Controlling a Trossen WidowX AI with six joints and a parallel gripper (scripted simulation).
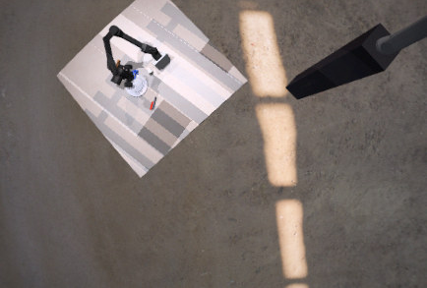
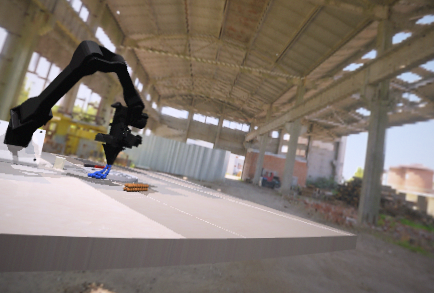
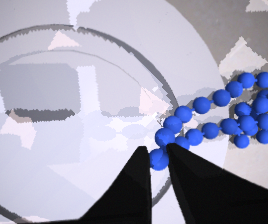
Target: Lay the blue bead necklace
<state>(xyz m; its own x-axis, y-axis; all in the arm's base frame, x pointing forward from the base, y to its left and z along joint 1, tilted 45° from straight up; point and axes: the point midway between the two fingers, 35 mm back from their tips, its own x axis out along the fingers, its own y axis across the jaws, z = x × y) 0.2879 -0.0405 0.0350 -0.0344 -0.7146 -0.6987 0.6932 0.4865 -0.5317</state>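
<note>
The round white bead board is 4 cm to the left of my gripper tip, 3 cm below it and 3 cm ahead of it. From my gripper tip the other things lie so: small white block (15 cm behind, 5 cm to the left, 3 cm below); red pen-like object (27 cm to the left, 4 cm below, 4 cm ahead).
</note>
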